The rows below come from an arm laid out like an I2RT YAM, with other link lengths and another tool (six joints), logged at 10 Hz.
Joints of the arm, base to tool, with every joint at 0 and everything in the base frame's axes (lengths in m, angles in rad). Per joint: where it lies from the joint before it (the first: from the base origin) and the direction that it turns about. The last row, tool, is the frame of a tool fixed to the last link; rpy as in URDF.
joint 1: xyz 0 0 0.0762 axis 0 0 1
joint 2: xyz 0.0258 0.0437 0.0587 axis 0 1 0
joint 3: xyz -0.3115 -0.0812 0 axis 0 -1 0
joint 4: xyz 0.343 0.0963 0.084 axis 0 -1 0
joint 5: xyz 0.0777 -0.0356 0.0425 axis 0 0 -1
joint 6: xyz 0.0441 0 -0.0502 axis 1 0 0
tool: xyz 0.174 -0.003 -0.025 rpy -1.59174 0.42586 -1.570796
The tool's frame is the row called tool.
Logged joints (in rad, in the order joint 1, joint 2, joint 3, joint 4, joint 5, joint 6), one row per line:
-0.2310, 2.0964, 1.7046, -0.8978, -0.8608, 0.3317
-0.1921, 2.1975, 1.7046, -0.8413, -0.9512, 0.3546
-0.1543, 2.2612, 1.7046, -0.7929, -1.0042, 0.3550
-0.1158, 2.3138, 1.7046, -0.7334, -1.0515, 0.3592
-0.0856, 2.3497, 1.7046, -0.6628, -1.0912, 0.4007
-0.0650, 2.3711, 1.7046, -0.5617, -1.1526, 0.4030
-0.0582, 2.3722, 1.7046, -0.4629, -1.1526, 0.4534
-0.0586, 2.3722, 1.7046, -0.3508, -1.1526, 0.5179
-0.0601, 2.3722, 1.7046, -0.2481, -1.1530, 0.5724
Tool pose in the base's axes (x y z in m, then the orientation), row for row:
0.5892, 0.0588, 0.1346, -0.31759, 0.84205, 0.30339, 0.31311
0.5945, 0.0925, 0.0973, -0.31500, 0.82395, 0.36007, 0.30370
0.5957, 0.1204, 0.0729, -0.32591, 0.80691, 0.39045, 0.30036
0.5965, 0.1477, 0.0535, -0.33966, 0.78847, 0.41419, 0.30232
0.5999, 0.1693, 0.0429, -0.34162, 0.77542, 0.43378, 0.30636
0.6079, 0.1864, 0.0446, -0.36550, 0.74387, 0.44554, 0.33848
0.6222, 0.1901, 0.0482, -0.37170, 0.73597, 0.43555, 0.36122
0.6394, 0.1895, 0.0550, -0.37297, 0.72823, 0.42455, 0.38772
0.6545, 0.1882, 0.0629, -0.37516, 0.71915, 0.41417, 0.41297
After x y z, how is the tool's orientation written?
As a quaternion, x y z w.
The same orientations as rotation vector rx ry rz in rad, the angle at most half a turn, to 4 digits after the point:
-0.8376, 2.2207, 0.8001
-0.8346, 2.1831, 0.9540
-0.8650, 2.1415, 1.0363
-0.9006, 2.0906, 1.0982
-0.9040, 2.0518, 1.1478
-0.9520, 1.9376, 1.1605
-0.9576, 1.8962, 1.1222
-0.9490, 1.8528, 1.0802
-0.9434, 1.8084, 1.0415

